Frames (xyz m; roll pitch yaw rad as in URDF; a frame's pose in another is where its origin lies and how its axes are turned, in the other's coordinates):
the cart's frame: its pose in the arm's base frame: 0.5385 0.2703 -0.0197 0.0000 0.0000 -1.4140
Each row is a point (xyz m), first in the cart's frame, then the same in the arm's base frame.
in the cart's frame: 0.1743 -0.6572 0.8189
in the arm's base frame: -0.0834 -0.0045 0.7992
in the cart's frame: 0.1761 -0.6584 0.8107
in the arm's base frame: -0.0843 -0.0065 0.7910
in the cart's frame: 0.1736 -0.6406 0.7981
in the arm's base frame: -0.0671 -0.0012 0.7784
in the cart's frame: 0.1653 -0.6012 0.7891
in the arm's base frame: -0.0295 0.0131 0.7694
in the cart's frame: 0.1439 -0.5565 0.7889
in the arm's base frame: 0.0113 0.0413 0.7692
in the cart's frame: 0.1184 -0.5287 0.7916
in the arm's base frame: 0.0348 0.0708 0.7719
